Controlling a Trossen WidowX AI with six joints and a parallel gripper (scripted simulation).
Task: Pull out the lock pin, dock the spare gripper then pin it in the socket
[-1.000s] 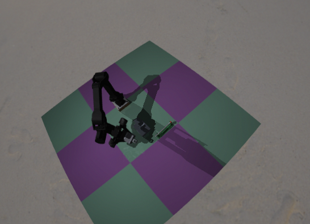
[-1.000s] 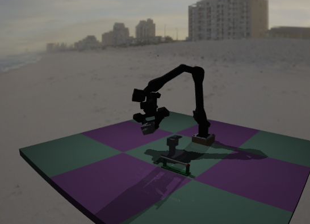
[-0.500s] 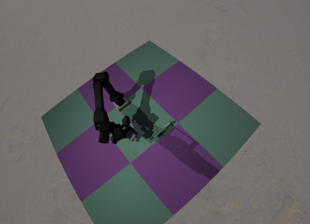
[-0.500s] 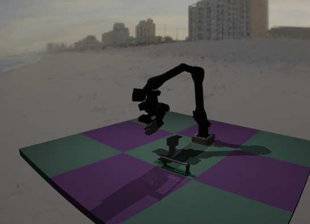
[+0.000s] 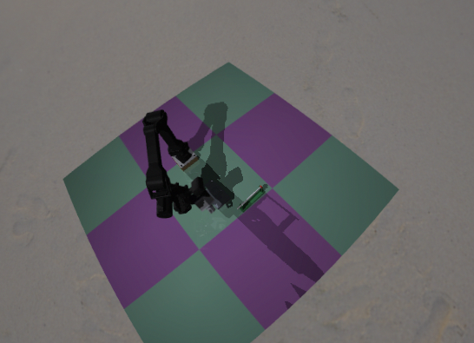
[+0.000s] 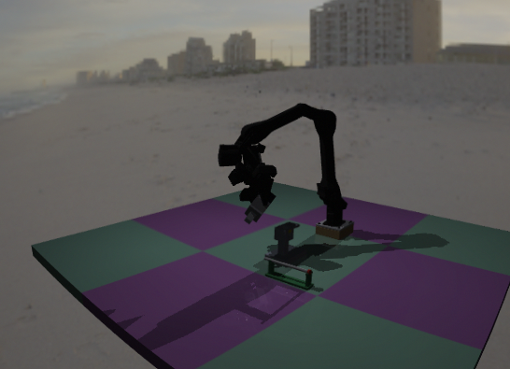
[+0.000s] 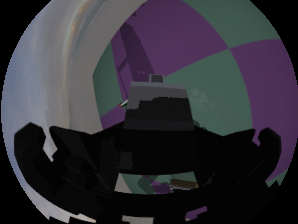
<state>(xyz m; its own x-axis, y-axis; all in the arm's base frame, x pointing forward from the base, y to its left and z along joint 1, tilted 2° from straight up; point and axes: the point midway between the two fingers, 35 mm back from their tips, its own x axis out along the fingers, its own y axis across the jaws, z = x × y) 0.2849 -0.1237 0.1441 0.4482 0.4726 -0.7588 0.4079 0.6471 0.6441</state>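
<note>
My gripper tip is 11 cm short of the green cradle, 16 cm to the right of it and 12 cm above it. Also, from my gripper tip: spare gripper 1 cm ahead, 1 cm to the right; grey mount 3 cm behind, 7 cm to the left, 10 cm below.
</note>
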